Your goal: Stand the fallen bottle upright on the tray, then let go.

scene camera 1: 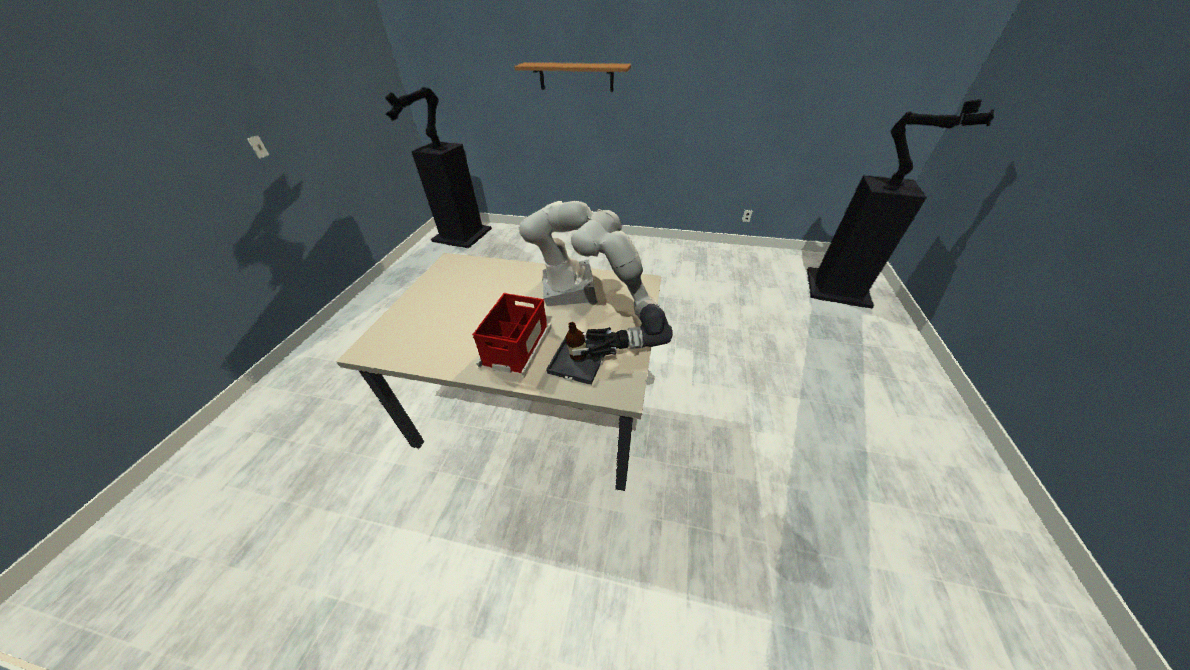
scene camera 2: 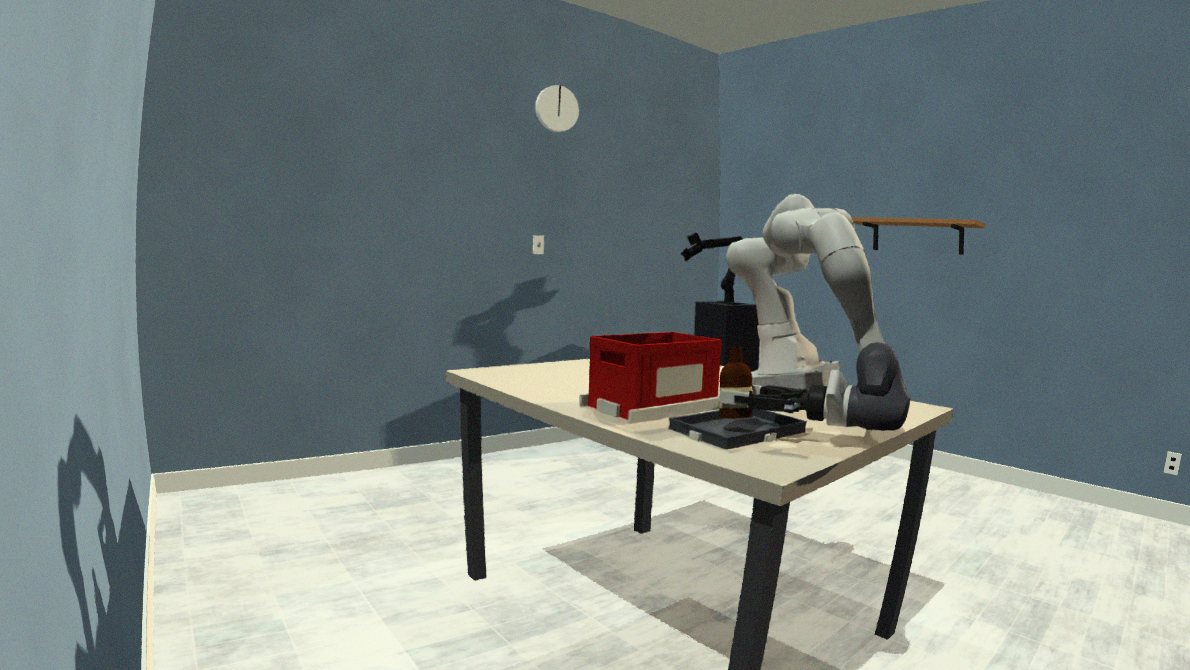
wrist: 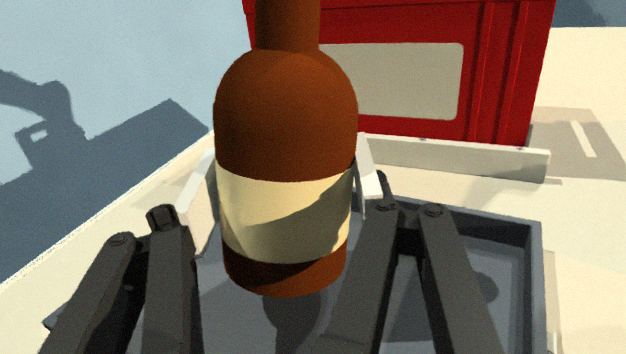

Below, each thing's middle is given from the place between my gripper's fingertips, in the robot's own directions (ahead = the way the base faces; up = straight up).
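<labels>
There is the brown bottle [scene camera 2: 736, 376], and my hand is 20 mm to the right of it, 10 mm past it and 20 mm below it. I see the pale rail [scene camera 2: 677, 409] as well, which is 160 mm to the right of my hand and 70 mm below it.
</labels>
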